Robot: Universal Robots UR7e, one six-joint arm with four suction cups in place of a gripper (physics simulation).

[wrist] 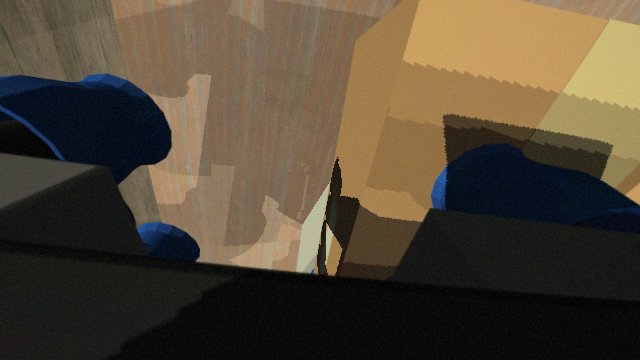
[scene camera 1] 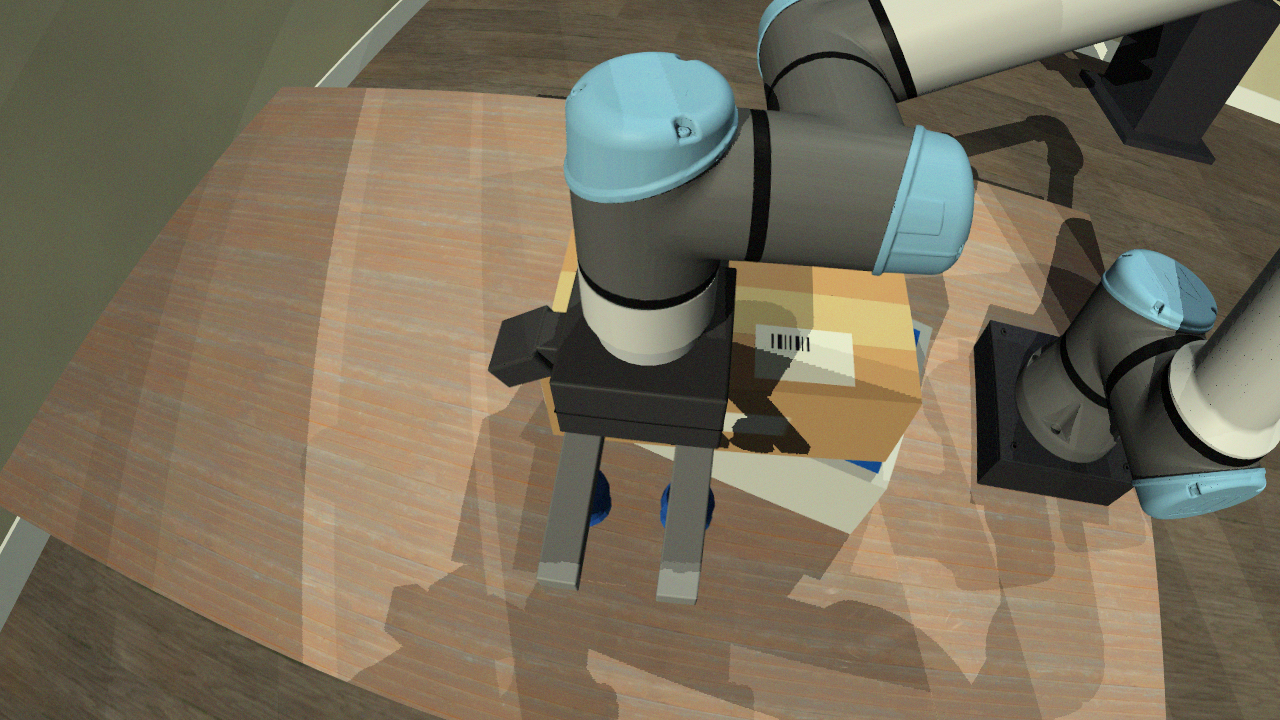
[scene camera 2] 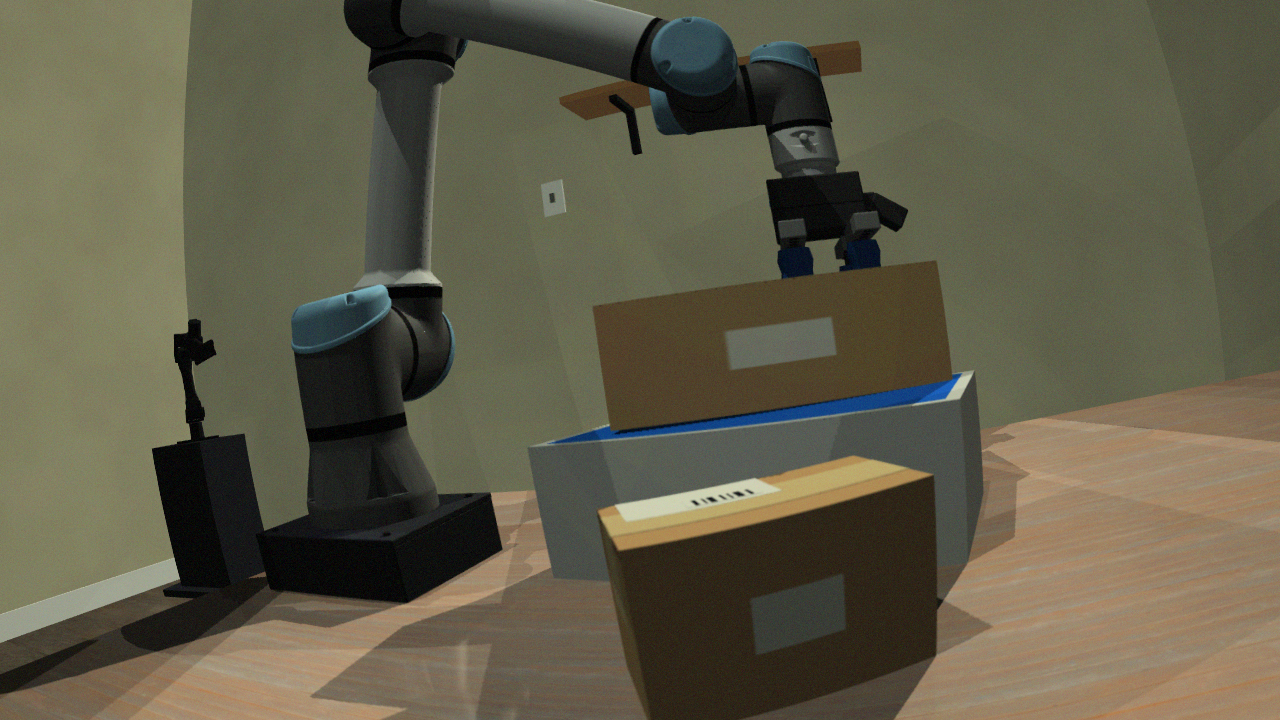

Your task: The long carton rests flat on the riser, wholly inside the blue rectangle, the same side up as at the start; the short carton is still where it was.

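Places are measured from the arm's base along level axes (x ahead, y left, z up), in millimetres.
Pixels of known places: hand at its tool point: [wrist: 293, 214]; arm's base at its link origin: [scene camera 1: 1067, 406] [scene camera 2: 373, 512].
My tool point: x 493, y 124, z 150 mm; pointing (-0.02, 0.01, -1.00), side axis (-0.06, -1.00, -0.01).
Note:
Ahead of a thing's pixels: the offset from my tool point to its middle. Level surfaces: height alone.
My suction gripper [scene camera 1: 640, 402] [scene camera 2: 827, 255] is shut on the long carton {dx -68, dy -99, dz -39 mm} [scene camera 1: 868, 304] [scene camera 2: 671, 358] [wrist: 490, 40]. In scene camera 2 two blue cups meet the carton's top near its right end; in scene camera 1 two cups hang past its side. The carton's barcode label faces up. It is over the riser {dx -87, dy -154, dz -153 mm} [scene camera 1: 805, 492] [scene camera 2: 760, 470], its underside very close to the blue rectangle [scene camera 1: 865, 466] [scene camera 2: 904, 395]; whether it touches all along is unclear. Its far edges are hidden. The short carton {dx -106, dy -422, dz -161 mm} [scene camera 2: 769, 617] stands on the table in scene camera 2, nearer that camera than the riser.
The arm's black base [scene camera 1: 1051, 465] [scene camera 2: 384, 555] stands beside the riser on the table {dz -213 mm} [scene camera 1: 402, 313] [scene camera 2: 1118, 537]. A black pedestal [scene camera 1: 1181, 80] [scene camera 2: 210, 510] stands behind the base. A wooden wall shelf [scene camera 2: 836, 59] is behind the wrist in scene camera 2.

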